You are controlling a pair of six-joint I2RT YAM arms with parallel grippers.
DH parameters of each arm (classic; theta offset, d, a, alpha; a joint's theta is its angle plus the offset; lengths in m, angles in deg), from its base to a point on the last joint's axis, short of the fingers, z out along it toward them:
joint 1: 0 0.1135 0.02 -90
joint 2: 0 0 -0.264 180
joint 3: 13.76 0 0.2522 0
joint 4: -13.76 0 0.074 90
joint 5: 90 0 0 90
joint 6: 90 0.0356 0 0
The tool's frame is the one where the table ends.
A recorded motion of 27 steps. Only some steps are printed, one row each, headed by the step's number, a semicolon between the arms.
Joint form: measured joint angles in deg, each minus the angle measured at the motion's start. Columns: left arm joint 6, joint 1, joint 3, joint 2, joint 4, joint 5; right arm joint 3, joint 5, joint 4, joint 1, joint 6, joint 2.
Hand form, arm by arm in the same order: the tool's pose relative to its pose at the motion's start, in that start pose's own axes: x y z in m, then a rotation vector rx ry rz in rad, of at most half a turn. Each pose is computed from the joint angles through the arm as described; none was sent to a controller.
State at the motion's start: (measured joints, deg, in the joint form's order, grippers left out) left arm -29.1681 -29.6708 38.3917 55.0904 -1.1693 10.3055; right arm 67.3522 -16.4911 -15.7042 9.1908 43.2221 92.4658
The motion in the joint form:
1: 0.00 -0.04 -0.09 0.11 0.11 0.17; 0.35 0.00 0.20 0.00 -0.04 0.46
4: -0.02 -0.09 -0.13 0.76 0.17 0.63; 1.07 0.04 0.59 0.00 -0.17 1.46
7: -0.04 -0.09 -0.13 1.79 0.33 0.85; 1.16 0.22 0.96 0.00 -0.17 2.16
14: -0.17 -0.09 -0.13 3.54 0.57 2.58; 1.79 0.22 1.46 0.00 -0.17 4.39
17: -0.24 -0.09 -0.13 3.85 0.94 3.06; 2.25 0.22 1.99 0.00 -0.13 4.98
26: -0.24 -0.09 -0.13 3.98 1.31 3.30; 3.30 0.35 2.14 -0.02 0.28 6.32
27: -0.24 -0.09 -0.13 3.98 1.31 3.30; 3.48 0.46 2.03 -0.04 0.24 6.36
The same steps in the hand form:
1: 0.0006 0.0002 0.0005 0.0024 0.0032 -0.0001; -0.0011 0.0003 0.0018 -0.0010 -0.0011 -0.0011
4: 0.0022 0.0010 0.0031 0.0048 0.0170 -0.0022; -0.0034 0.0008 0.0059 -0.0018 -0.0029 -0.0040
7: 0.0040 0.0026 0.0070 0.0009 0.0318 -0.0054; -0.0036 -0.0007 0.0096 0.0033 -0.0021 -0.0028
14: 0.0076 0.0048 0.0136 0.0146 0.0691 -0.0133; -0.0041 -0.0048 0.0208 0.0159 0.0113 0.0026
17: 0.0077 0.0048 0.0147 0.0224 0.0722 -0.0146; -0.0059 -0.0041 0.0232 0.0113 0.0064 0.0014
26: 0.0075 0.0046 0.0152 0.0281 0.0707 -0.0138; -0.0085 -0.0041 0.0287 0.0147 0.0063 0.0094
27: 0.0075 0.0046 0.0152 0.0281 0.0707 -0.0138; -0.0092 -0.0038 0.0286 0.0159 0.0044 0.0088

